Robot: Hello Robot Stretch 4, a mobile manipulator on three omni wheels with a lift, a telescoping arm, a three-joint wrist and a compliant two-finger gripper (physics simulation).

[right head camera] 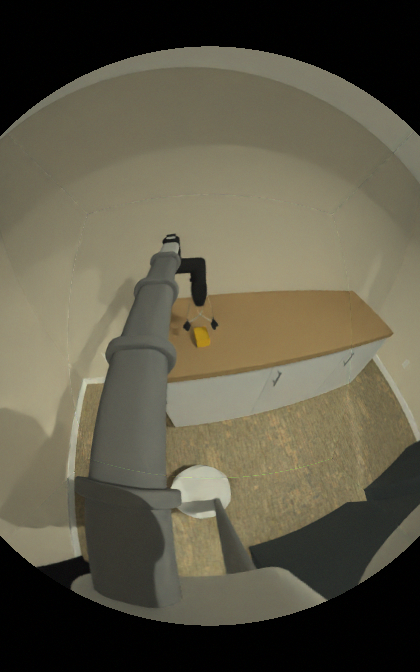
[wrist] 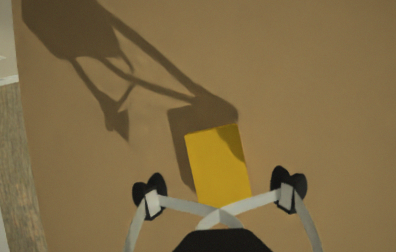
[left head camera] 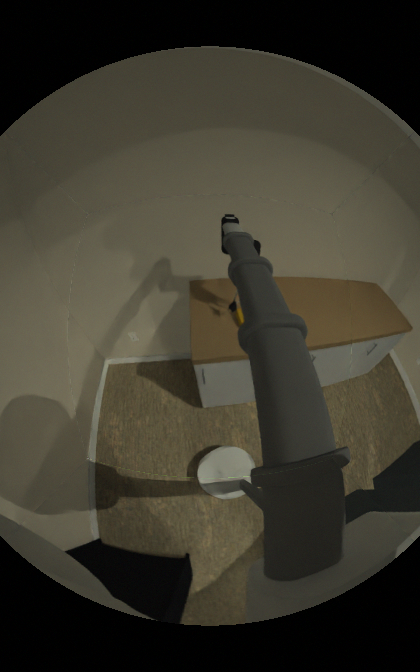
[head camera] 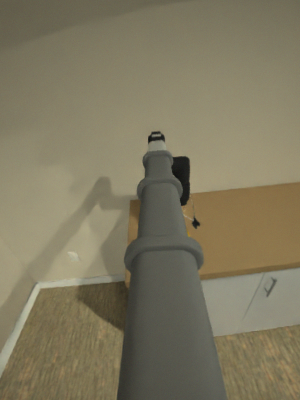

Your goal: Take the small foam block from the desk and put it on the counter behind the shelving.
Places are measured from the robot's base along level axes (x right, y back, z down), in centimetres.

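Pixels of known places: gripper, fingertip midpoint: (wrist: 218,184).
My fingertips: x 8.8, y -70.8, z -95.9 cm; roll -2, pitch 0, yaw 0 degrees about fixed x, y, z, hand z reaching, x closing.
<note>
Behind a point stands the place of what it marks.
The small foam block (left head camera: 240,315) (right head camera: 202,337) (wrist: 218,164) @(z -92.8, x 8.9, y -72.2 cm) is yellow and lies flat on the brown counter top (head camera: 250,230) @(z -88.2, x 43.3, y -74.7 cm) (left head camera: 320,305) (right head camera: 280,320) (wrist: 325,75) @(z -88.2, x 23.3, y -81.8 cm), near its left end. My gripper (right head camera: 201,325) (wrist: 218,184) @(z -95.9, x 8.8, y -70.8 cm) is open and stands above the counter top. In the wrist view its two black fingertips are wide apart, one on each side of the block's near end, with gaps to both sides. In the right head view the fingertips are just behind the block. The arm hides most of the block in the head camera view. The shelving does not show.
White cabinet doors (head camera: 235,305) @(z -53.1, x 35.4, y -55.9 cm) (right head camera: 225,395) with handles are under the counter top. A wall (head camera: 100,100) @(z -148.5, x -26.6, y -110.7 cm) rises behind it. A white round disc (left head camera: 225,470) (right head camera: 205,485) is low down near my base. The counter's left edge shows in the wrist view.
</note>
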